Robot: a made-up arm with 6 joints. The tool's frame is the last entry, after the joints.
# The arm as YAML. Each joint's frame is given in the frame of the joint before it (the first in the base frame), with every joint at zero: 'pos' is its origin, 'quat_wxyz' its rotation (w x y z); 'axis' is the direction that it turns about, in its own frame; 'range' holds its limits. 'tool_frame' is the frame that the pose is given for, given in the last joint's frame.
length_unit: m
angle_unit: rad
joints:
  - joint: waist
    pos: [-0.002, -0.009, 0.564]
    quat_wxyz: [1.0, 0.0, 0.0, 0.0]
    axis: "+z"
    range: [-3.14, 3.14]
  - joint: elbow
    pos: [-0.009, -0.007, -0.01]
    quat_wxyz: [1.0, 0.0, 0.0, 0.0]
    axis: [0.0, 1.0, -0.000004]
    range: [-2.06, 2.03]
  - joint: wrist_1
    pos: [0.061, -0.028, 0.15]
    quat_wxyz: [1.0, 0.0, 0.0, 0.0]
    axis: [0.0, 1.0, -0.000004]
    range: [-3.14, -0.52]
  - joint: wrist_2
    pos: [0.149, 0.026, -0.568]
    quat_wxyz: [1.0, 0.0, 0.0, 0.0]
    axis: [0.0, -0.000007, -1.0]
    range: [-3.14, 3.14]
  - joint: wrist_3
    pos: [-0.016, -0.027, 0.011]
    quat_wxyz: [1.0, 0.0, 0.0, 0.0]
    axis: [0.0, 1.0, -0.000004]
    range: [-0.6, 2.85]
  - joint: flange
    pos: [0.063, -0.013, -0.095]
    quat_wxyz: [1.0, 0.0, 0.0, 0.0]
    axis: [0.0, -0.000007, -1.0]
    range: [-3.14, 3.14]
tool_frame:
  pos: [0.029, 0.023, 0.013]
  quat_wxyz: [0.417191, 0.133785, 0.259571, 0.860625]
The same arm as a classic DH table. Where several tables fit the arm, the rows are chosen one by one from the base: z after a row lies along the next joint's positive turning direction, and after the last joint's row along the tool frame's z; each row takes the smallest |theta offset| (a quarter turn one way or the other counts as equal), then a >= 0, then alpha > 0; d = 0 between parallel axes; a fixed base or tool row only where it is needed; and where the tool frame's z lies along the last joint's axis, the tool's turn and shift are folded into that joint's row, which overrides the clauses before.
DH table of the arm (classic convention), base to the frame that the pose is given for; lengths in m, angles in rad. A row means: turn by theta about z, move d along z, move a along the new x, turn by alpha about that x. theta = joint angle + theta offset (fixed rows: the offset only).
base (fixed): d 0, theta0 1.3521, a -0.0092, alpha 0
waist: d 0.554, theta0 -1.3521, a -0.009, alpha -1.5708
elbow: d 0, theta0 -1.1846, a 0.1619, alpha 0
wrist_1: d -0.009, theta0 1.1846, a 0.149, alpha -1.5708
wrist_2: d 0.557, theta0 0, a -0.016, alpha 1.5708
wrist_3: d -0.04, theta0 0, a 0.063, alpha -1.5708
flange: d 0.1369, theta0 0.9273, a -0.001, alpha 2.5489
tool (fixed): d 0.0662, theta0 -3.1171, a 0, alpha 0
Joint limits (rad, base to tool): -3.14..3.14 -2.06..2.03 -3.14..-0.52 -3.14..3.14 -0.6..2.85 -3.14..3.14

